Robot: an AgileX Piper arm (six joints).
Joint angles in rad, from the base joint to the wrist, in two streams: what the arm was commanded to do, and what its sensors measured. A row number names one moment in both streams.
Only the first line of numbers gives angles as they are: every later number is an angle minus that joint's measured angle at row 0.
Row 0, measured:
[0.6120 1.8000 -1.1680 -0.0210 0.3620 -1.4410]
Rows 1 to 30, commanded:
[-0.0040 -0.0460 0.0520 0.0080 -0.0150 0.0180]
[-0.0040 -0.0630 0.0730 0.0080 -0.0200 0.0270]
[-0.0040 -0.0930 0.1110 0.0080 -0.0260 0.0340]
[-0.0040 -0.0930 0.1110 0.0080 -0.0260 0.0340]
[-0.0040 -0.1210 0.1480 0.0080 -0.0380 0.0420]
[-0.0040 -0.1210 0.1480 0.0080 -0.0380 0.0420]
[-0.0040 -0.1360 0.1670 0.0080 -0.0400 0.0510]
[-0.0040 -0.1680 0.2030 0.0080 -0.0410 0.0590]
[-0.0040 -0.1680 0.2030 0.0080 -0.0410 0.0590]
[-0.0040 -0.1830 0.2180 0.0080 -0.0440 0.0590]
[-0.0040 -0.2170 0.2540 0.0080 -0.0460 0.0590]
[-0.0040 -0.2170 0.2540 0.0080 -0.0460 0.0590]
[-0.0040 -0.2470 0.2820 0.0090 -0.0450 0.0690]
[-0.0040 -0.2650 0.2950 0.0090 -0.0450 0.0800]
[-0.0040 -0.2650 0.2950 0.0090 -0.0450 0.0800]
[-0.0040 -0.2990 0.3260 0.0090 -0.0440 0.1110]
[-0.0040 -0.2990 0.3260 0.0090 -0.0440 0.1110]
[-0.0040 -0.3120 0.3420 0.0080 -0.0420 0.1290]
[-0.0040 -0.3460 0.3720 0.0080 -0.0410 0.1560]
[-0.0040 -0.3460 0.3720 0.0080 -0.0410 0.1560]
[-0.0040 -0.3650 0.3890 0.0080 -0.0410 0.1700]
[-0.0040 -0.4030 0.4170 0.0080 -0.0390 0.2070]
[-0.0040 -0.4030 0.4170 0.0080 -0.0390 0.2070]
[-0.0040 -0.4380 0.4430 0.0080 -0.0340 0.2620]
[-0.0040 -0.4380 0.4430 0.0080 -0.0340 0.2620]
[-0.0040 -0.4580 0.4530 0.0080 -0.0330 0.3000]
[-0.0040 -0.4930 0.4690 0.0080 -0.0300 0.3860]
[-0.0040 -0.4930 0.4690 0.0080 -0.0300 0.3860]
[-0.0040 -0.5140 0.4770 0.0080 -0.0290 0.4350]
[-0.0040 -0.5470 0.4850 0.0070 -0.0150 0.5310]
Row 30, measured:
[0.0000 -0.4980 0.4690 0.0010 -0.0300 0.3890]
